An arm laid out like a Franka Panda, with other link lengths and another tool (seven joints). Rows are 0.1 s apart.
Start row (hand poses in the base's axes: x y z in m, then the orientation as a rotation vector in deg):
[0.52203, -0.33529, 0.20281, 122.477, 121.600, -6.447]
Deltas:
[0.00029, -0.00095, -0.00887, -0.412, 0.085, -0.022]
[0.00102, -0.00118, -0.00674, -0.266, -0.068, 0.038]
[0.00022, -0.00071, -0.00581, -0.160, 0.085, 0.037]
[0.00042, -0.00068, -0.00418, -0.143, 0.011, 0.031]
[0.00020, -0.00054, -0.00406, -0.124, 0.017, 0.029]
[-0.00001, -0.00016, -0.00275, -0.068, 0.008, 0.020]
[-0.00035, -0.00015, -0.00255, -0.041, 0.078, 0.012]
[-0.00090, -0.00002, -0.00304, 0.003, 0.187, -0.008]
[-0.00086, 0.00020, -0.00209, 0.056, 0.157, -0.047]
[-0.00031, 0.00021, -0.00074, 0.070, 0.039, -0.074]
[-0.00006, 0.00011, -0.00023, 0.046, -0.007, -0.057]
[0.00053, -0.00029, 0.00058, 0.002, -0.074, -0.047]
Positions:
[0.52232, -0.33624, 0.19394, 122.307, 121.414, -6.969]
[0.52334, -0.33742, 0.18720, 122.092, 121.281, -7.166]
[0.52356, -0.33813, 0.18139, 121.996, 121.284, -7.420]
[0.52398, -0.33881, 0.17721, 121.887, 121.249, -7.576]
[0.52418, -0.33935, 0.17315, 121.793, 121.225, -7.719]
[0.52417, -0.33951, 0.17040, 121.737, 121.215, -7.796]
[0.52382, -0.33966, 0.16785, 121.731, 121.249, -7.922]
[0.52292, -0.33968, 0.16481, 121.812, 121.345, -8.124]
[0.52206, -0.33948, 0.16272, 121.953, 121.412, -8.243]
[0.52175, -0.33927, 0.16198, 122.087, 121.393, -8.221]
[0.52169, -0.33916, 0.16175, 122.172, 121.354, -8.172]
[0.52222, -0.33945, 0.16233, 122.196, 121.266, -8.094]

